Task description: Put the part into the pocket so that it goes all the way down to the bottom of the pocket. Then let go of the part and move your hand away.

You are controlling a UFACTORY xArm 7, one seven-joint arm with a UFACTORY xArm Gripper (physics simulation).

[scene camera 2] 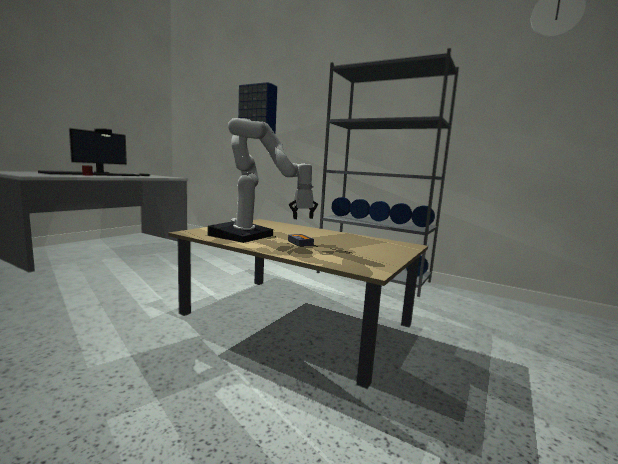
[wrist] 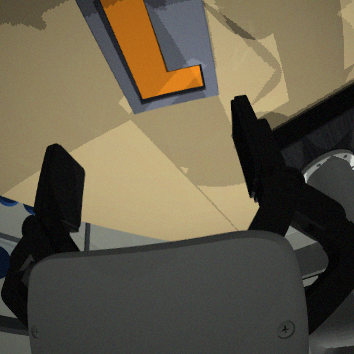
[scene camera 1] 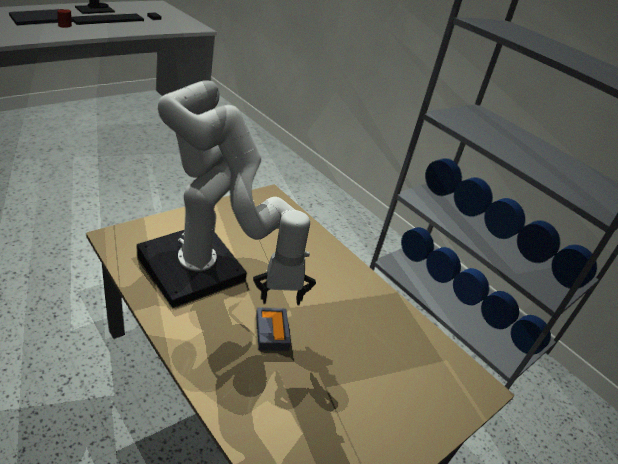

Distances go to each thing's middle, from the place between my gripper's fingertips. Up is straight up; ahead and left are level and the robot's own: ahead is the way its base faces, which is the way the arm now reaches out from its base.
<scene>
The orange L-shaped part [wrist: 135, 34] lies 120 mm below my hand. Also, from my hand: pocket block [scene camera 1: 266, 342] 10 mm behind, 10 mm to the right, 120 mm below.
</scene>
